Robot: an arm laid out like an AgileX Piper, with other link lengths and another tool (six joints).
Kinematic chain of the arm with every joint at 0, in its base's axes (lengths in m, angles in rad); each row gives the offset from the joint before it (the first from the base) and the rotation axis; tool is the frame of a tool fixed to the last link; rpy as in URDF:
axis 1: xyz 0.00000 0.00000 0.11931 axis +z
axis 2: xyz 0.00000 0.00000 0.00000 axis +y
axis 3: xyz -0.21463 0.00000 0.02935 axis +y
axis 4: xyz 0.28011 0.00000 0.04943 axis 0.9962 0 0.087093
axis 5: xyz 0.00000 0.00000 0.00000 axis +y
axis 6: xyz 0.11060 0.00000 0.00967 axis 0.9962 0 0.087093
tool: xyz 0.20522 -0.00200 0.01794 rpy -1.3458 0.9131 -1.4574
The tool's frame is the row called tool.
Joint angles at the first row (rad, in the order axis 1, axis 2, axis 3, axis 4, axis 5, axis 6):
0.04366 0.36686 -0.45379 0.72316 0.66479 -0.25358
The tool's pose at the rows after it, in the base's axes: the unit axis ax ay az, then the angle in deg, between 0 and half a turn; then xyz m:
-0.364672 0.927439 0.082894 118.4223 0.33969 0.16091 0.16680
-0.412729 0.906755 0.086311 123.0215 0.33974 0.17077 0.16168
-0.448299 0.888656 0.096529 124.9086 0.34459 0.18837 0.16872
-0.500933 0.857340 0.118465 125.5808 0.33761 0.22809 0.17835
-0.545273 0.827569 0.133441 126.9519 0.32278 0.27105 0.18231
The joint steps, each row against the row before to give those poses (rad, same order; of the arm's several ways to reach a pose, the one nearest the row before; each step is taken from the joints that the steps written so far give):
0.00001 0.18761 -0.14891 -0.04406 0.17069 -0.07637
0.00198 0.14398 -0.12275 -0.00816 0.08459 -0.06789
0.04454 0.12088 -0.11540 -0.00971 0.02944 -0.02113
0.11792 0.08719 -0.08857 -0.01304 -0.00425 -0.00213
0.16075 0.07215 -0.07559 -0.06774 -0.02603 0.06647

